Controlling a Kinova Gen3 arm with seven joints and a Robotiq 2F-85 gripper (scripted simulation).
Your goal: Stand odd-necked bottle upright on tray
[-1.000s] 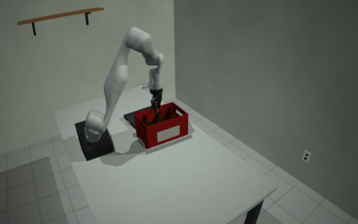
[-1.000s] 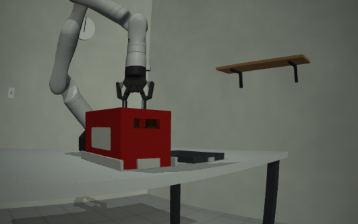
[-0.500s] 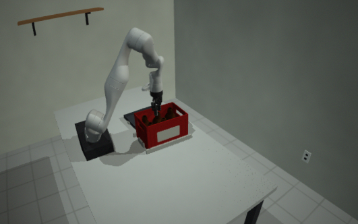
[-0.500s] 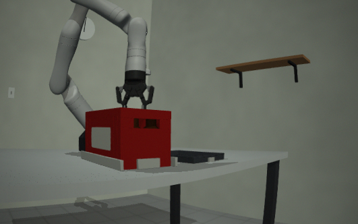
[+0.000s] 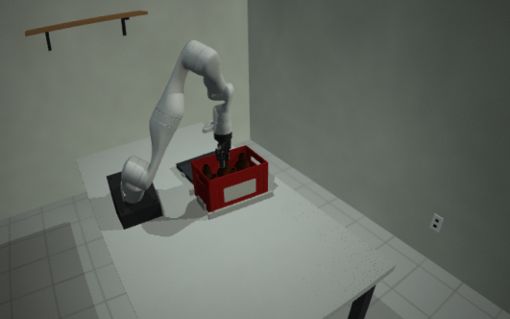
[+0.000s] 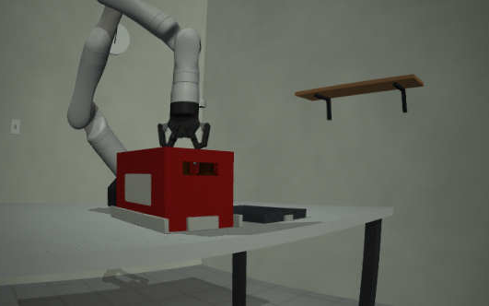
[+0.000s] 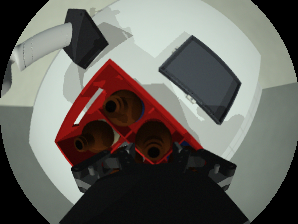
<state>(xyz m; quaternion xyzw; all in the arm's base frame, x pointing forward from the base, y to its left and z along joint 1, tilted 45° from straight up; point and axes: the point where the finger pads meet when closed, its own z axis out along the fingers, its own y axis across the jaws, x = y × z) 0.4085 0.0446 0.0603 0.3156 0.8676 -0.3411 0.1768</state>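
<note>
The red crate is 40 mm to the right of my hand and 80 mm below it. The rest, counted from my hand: dark tray 240 mm to the left, 150 mm below.
</note>
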